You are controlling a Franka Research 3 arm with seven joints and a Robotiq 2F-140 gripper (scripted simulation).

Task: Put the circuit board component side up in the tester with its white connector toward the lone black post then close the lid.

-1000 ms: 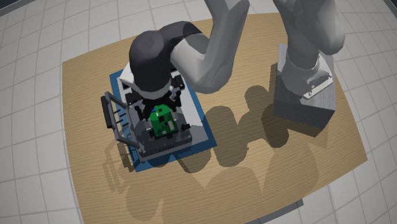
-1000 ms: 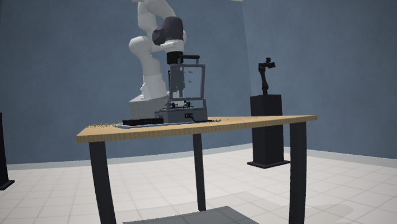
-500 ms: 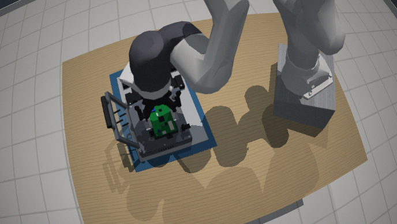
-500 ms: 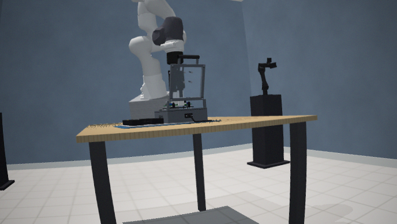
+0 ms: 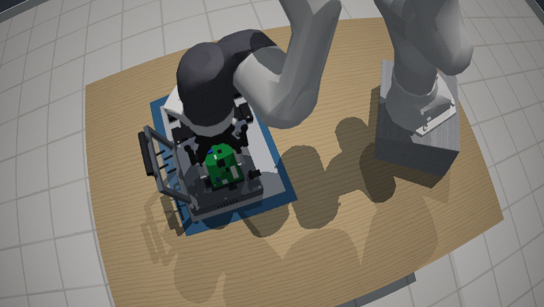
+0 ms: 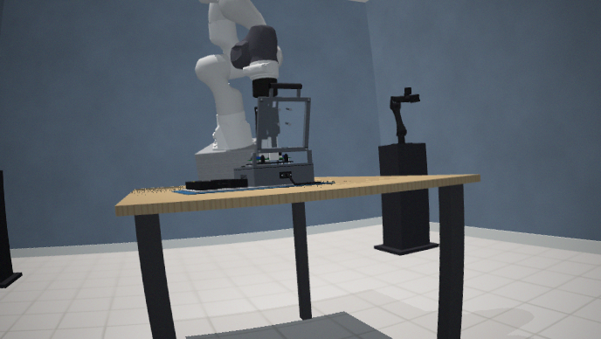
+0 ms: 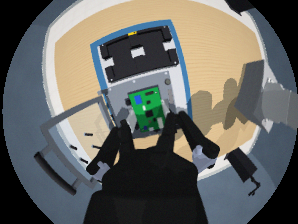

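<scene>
Right now my hand is 2 cm above the green circuit board. The rest, counted from my hand: black post: 7 cm behind, 5 cm to the left, 1 cm below; then see-through lid: 12 cm ahead, 8 cm above, 1 cm to the left.
</scene>
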